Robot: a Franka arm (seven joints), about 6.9 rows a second.
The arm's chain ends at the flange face. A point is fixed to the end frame.
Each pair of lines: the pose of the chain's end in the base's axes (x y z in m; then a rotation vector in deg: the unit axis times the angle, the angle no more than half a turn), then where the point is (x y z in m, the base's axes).
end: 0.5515 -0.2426 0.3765 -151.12 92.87 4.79
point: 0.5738 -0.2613 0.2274
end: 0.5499 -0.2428 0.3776 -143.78 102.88 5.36
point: 0.5687 -0.2628 0.2282
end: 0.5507 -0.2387 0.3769 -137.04 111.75 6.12
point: 0.5650 -0.2603 0.2272
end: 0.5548 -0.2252 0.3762 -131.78 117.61 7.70
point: 0.5648 -0.2460 0.2260
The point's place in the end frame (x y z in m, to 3 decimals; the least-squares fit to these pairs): 0.037 -0.010 0.147
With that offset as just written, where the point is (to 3 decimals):
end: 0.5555 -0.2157 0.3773 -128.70 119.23 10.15
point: 0.563 -0.232 0.226
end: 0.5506 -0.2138 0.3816 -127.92 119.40 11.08
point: 0.558 -0.228 0.231
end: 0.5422 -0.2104 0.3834 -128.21 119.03 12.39
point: 0.548 -0.223 0.232
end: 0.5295 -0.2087 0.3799 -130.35 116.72 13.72
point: 0.534 -0.220 0.228
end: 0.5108 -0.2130 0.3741 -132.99 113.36 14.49
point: 0.516 -0.223 0.223
